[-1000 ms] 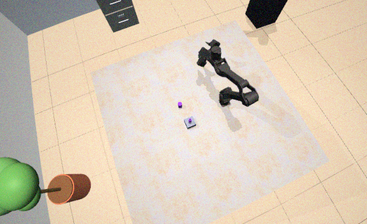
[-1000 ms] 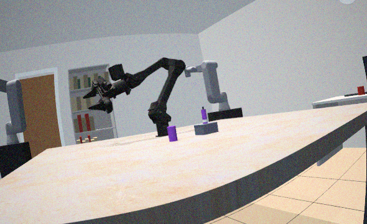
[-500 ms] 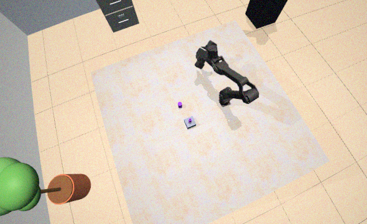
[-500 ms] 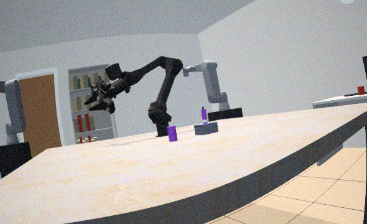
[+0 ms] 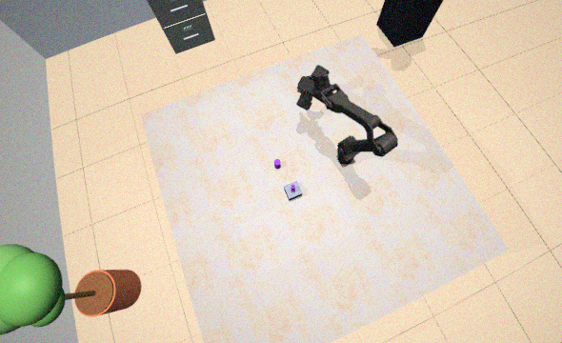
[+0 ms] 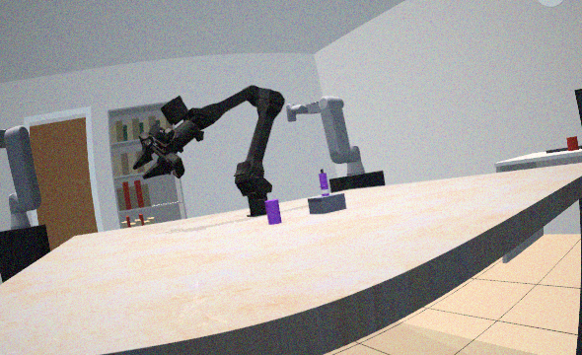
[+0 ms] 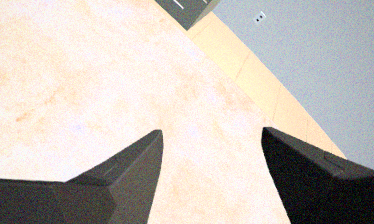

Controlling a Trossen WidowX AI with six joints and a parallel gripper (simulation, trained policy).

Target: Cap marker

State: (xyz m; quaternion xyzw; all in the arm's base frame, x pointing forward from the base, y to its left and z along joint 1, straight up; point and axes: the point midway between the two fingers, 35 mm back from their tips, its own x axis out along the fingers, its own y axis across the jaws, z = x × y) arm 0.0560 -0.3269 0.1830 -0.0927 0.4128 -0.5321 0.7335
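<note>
Right now my gripper tip is 26 cm to the right of the purple cap, 24 cm short of it and 14 cm above it. Also, from my gripper tip: grey holder block: 40 cm to the left, 23 cm ahead, 15 cm below.
</note>
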